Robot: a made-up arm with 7 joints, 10 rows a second.
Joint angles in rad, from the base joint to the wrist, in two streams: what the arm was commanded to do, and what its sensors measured. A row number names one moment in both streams.
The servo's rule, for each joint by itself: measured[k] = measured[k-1] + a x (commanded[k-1-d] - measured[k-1]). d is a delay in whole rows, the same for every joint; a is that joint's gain. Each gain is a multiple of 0.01, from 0.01 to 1. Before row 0 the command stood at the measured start. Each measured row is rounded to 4 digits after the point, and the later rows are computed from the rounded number. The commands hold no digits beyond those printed.
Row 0, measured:
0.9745, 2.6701, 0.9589, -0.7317, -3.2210, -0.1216, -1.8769
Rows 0 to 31, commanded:
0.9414, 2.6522, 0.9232, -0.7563, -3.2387, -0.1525, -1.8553
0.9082, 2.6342, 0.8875, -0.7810, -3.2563, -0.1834, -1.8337
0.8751, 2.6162, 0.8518, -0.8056, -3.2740, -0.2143, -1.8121
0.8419, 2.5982, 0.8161, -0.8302, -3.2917, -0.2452, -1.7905
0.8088, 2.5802, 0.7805, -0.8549, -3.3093, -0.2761, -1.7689
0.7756, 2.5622, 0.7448, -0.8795, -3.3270, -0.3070, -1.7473
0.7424, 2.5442, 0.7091, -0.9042, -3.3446, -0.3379, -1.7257
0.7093, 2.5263, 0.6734, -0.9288, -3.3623, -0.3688, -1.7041
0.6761, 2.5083, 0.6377, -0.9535, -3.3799, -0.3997, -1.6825
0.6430, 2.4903, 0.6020, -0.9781, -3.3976, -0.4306, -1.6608
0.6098, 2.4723, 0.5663, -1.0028, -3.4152, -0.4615, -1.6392
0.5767, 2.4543, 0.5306, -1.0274, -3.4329, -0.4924, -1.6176
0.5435, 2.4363, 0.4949, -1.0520, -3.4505, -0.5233, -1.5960
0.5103, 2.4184, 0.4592, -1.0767, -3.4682, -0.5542, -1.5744
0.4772, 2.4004, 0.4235, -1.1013, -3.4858, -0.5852, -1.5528
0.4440, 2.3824, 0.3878, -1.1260, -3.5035, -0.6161, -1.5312
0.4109, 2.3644, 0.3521, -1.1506, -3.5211, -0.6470, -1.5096
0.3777, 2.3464, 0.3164, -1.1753, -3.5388, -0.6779, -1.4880
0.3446, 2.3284, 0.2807, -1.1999, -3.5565, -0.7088, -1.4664
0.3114, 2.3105, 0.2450, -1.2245, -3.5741, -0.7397, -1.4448
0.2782, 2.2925, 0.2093, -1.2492, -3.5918, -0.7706, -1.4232
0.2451, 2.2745, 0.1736, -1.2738, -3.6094, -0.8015, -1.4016
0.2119, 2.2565, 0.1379, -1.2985, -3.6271, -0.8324, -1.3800
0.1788, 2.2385, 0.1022, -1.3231, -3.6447, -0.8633, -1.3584
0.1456, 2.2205, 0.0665, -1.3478, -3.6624, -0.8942, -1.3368
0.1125, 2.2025, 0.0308, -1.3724, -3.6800, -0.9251, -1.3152
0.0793, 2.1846, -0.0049, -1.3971, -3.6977, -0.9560, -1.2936
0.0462, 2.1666, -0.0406, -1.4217, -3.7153, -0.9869, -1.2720
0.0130, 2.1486, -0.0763, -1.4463, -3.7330, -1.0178, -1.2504
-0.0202, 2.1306, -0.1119, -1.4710, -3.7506, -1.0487, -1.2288
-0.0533, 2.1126, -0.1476, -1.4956, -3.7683, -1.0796, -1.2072
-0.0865, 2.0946, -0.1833, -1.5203, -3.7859, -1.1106, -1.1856
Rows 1 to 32, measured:
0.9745, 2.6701, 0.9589, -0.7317, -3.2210, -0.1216, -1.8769
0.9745, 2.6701, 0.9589, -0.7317, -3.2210, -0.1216, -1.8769
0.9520, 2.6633, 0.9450, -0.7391, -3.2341, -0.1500, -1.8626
0.9222, 2.6522, 0.9226, -0.7517, -3.2505, -0.1807, -1.8435
0.8902, 2.6385, 0.8950, -0.7679, -3.2679, -0.2116, -1.8228
0.8574, 2.6232, 0.8642, -0.7866, -3.2855, -0.2425, -1.8015
0.8244, 2.6069, 0.8316, -0.8071, -3.3031, -0.2734, -1.7800
0.7912, 2.5899, 0.7977, -0.8288, -3.3208, -0.3043, -1.7584
0.7580, 2.5725, 0.7631, -0.8514, -3.3384, -0.3352, -1.7368
0.7249, 2.5549, 0.7281, -0.8746, -3.3561, -0.3661, -1.7152
0.6917, 2.5372, 0.6928, -0.8983, -3.3737, -0.3970, -1.6936
0.6586, 2.5194, 0.6574, -0.9222, -3.3914, -0.4279, -1.6720
0.6254, 2.5015, 0.6219, -0.9464, -3.4090, -0.4588, -1.6504
0.5923, 2.4836, 0.5863, -0.9707, -3.4267, -0.4897, -1.6288
0.5591, 2.4656, 0.5507, -0.9951, -3.4443, -0.5206, -1.6072
0.5259, 2.4477, 0.5150, -1.0196, -3.4620, -0.5515, -1.5856
0.4928, 2.4297, 0.4793, -1.0441, -3.4796, -0.5825, -1.5640
0.4596, 2.4117, 0.4436, -1.0687, -3.4973, -0.6134, -1.5424
0.4265, 2.3937, 0.4079, -1.0933, -3.5149, -0.6443, -1.5208
0.3933, 2.3757, 0.3722, -1.1179, -3.5326, -0.6752, -1.4992
0.3602, 2.3577, 0.3365, -1.1425, -3.5503, -0.7061, -1.4776
0.3270, 2.3398, 0.3008, -1.1671, -3.5679, -0.7370, -1.4560
0.2938, 2.3218, 0.2651, -1.1917, -3.5856, -0.7679, -1.4344
0.2607, 2.3038, 0.2294, -1.2163, -3.6032, -0.7988, -1.4128
0.2275, 2.2858, 0.1937, -1.2410, -3.6209, -0.8297, -1.3912
0.1944, 2.2678, 0.1580, -1.2656, -3.6385, -0.8606, -1.3696
0.1612, 2.2498, 0.1223, -1.2903, -3.6562, -0.8915, -1.3480
0.1281, 2.2318, 0.0866, -1.3149, -3.6738, -0.9224, -1.3264
0.0949, 2.2139, 0.0509, -1.3396, -3.6915, -0.9533, -1.3048
0.0618, 2.1959, 0.0152, -1.3642, -3.7091, -0.9842, -1.2832
0.0286, 2.1779, -0.0205, -1.3888, -3.7268, -1.0151, -1.2616
-0.0046, 2.1599, -0.0561, -1.4135, -3.7444, -1.0460, -1.2400
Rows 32 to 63, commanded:
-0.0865, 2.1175, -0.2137, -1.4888, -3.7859, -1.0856, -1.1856
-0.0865, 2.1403, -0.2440, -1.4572, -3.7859, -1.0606, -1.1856
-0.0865, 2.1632, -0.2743, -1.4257, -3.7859, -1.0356, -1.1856
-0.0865, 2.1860, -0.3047, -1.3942, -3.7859, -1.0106, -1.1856
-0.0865, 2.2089, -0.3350, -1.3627, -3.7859, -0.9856, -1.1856
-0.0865, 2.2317, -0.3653, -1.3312, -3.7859, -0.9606, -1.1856
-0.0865, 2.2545, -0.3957, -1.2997, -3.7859, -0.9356, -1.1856
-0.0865, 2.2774, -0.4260, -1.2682, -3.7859, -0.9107, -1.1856
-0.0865, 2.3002, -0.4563, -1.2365, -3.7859, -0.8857, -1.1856
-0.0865, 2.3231, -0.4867, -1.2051, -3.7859, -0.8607, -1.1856
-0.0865, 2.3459, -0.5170, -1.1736, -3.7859, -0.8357, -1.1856
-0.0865, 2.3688, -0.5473, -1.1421, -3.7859, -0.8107, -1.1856
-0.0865, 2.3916, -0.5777, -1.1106, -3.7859, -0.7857, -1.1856
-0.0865, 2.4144, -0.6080, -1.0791, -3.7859, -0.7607, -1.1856
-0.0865, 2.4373, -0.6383, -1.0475, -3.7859, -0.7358, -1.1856
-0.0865, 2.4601, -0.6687, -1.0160, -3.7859, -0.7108, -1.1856
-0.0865, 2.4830, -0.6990, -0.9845, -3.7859, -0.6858, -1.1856
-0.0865, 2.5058, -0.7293, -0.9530, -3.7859, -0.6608, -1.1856
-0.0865, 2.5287, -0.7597, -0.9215, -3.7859, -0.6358, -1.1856
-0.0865, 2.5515, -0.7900, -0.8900, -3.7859, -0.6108, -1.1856
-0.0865, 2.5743, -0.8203, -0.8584, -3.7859, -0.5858, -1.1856
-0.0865, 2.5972, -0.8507, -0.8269, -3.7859, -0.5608, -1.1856
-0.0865, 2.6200, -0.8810, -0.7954, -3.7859, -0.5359, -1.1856
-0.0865, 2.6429, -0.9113, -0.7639, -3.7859, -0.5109, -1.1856
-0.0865, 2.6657, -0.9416, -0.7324, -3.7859, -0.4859, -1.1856
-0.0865, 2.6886, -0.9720, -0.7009, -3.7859, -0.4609, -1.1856
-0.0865, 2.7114, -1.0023, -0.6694, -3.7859, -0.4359, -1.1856
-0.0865, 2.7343, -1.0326, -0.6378, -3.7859, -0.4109, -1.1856
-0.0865, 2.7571, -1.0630, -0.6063, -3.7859, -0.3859, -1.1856
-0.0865, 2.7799, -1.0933, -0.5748, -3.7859, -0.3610, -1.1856
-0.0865, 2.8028, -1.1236, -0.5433, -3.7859, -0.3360, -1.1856
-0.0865, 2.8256, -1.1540, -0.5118, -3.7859, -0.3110, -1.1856
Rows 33 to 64, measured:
-0.0377, 2.1419, -0.0918, -1.4381, -3.7621, -1.0769, -1.2184
-0.0709, 2.1239, -0.1275, -1.4628, -3.7797, -1.1079, -1.1968
-0.0815, 2.1215, -0.1611, -1.4706, -3.7843, -1.0874, -1.1894
-0.0849, 2.1286, -0.1934, -1.4666, -3.7855, -1.0627, -1.1869
-0.0860, 2.1417, -0.2250, -1.4543, -3.7858, -1.0378, -1.1860
-0.0863, 2.1585, -0.2561, -1.4363, -3.7859, -1.0128, -1.1857
-0.0864, 2.1777, -0.2869, -1.4142, -3.7859, -0.9878, -1.1856
-0.0865, 2.1982, -0.3175, -1.3893, -3.7859, -0.9628, -1.1856
-0.0865, 2.2196, -0.3480, -1.3624, -3.7859, -0.9378, -1.1856
-0.0865, 2.2416, -0.3784, -1.3341, -3.7859, -0.9129, -1.1856
-0.0865, 2.2639, -0.4088, -1.3048, -3.7859, -0.8879, -1.1856
-0.0865, 2.2864, -0.4392, -1.2749, -3.7859, -0.8629, -1.1856
-0.0865, 2.3090, -0.4695, -1.2445, -3.7859, -0.8379, -1.1856
-0.0865, 2.3317, -0.4998, -1.2138, -3.7859, -0.8129, -1.1856
-0.0865, 2.3545, -0.5302, -1.1828, -3.7859, -0.7879, -1.1856
-0.0865, 2.3773, -0.5605, -1.1517, -3.7859, -0.7629, -1.1856
-0.0865, 2.4001, -0.5908, -1.1204, -3.7859, -0.7380, -1.1856
-0.0865, 2.4229, -0.6212, -1.0891, -3.7859, -0.7130, -1.1856
-0.0865, 2.4457, -0.6515, -1.0577, -3.7859, -0.6880, -1.1856
-0.0865, 2.4685, -0.6818, -1.0263, -3.7859, -0.6630, -1.1856
-0.0865, 2.4914, -0.7122, -0.9949, -3.7859, -0.6380, -1.1856
-0.0865, 2.5142, -0.7425, -0.9634, -3.7859, -0.6130, -1.1856
-0.0865, 2.5370, -0.7728, -0.9319, -3.7859, -0.5880, -1.1856
-0.0865, 2.5599, -0.8032, -0.9004, -3.7859, -0.5630, -1.1856
-0.0865, 2.5827, -0.8335, -0.8689, -3.7859, -0.5381, -1.1856
-0.0865, 2.6056, -0.8638, -0.8374, -3.7859, -0.5131, -1.1856
-0.0865, 2.6284, -0.8941, -0.8059, -3.7859, -0.4881, -1.1856
-0.0865, 2.6513, -0.9245, -0.7744, -3.7859, -0.4631, -1.1856
-0.0865, 2.6741, -0.9548, -0.7429, -3.7859, -0.4381, -1.1856
-0.0865, 2.6970, -0.9851, -0.7114, -3.7859, -0.4131, -1.1856
-0.0865, 2.7198, -1.0155, -0.6799, -3.7859, -0.3881, -1.1856
-0.0865, 2.7426, -1.0458, -0.6484, -3.7859, -0.3632, -1.1856

